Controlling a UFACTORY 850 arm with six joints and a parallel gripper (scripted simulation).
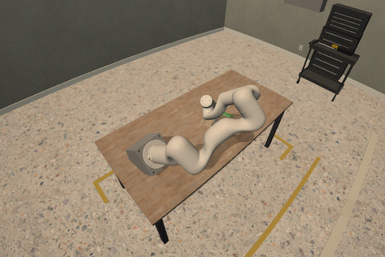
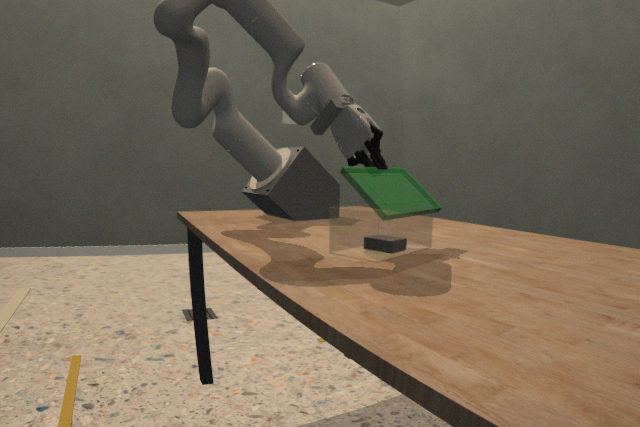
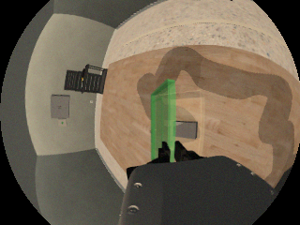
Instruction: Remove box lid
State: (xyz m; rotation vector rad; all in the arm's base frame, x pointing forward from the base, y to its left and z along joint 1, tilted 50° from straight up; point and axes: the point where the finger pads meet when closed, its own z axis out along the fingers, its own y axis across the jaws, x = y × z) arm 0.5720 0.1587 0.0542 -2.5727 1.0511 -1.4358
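Right now my hand is 7 cm short of the green lid, 5 cm above it and 1 cm to the right of it. Also, from my hand: box: 14 cm below, 4 cm ahead.
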